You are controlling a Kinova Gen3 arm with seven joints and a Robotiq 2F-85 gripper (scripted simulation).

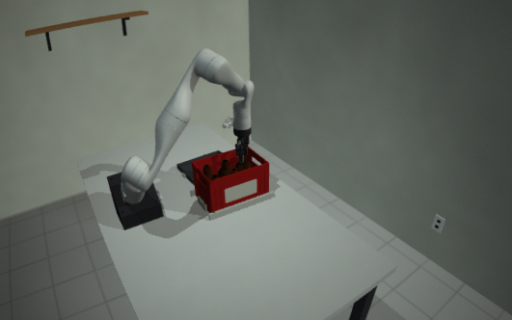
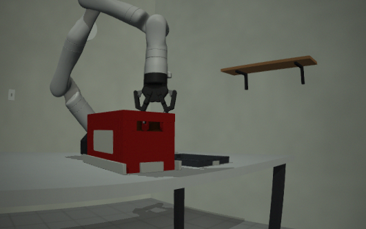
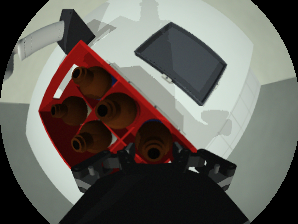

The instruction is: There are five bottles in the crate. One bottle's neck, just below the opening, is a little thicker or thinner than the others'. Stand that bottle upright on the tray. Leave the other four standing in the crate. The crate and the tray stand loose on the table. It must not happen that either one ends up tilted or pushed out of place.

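The red crate is 90 mm behind my hand, 50 mm to the right of it and 70 mm below it. Round my hand: dark tray 100 mm behind, 230 mm to the left, 140 mm below.
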